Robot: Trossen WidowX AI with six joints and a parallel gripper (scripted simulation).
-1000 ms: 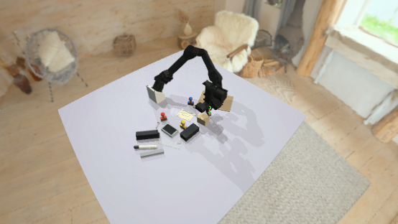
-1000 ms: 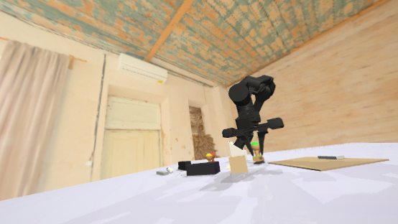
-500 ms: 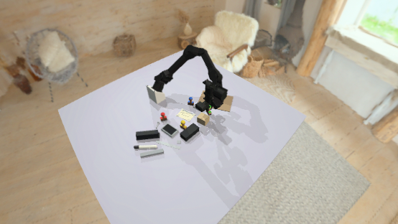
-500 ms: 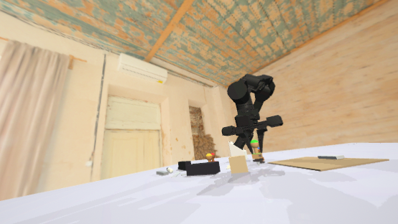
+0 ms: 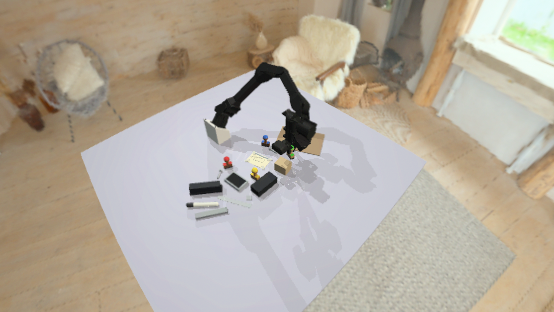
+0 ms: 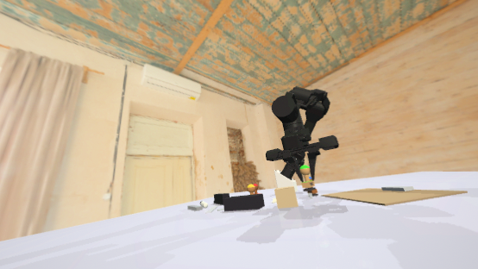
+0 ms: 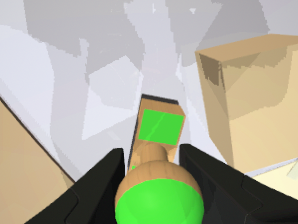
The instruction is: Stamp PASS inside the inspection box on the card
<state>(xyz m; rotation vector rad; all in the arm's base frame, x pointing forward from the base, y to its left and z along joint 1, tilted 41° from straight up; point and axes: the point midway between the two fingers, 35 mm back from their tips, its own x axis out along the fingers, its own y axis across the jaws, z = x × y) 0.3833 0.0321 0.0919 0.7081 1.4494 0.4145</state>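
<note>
Right now the dark ink pad is 250 mm to the right of my gripper tip, 110 mm behind it and 50 mm below it. Also, from my gripper tip: small cardboard box: 60 mm to the right, 30 mm below; then card: 120 mm behind, 90 mm to the right, 60 mm below; then green-knobbed pass stamp: right at my gripper tip.
</note>
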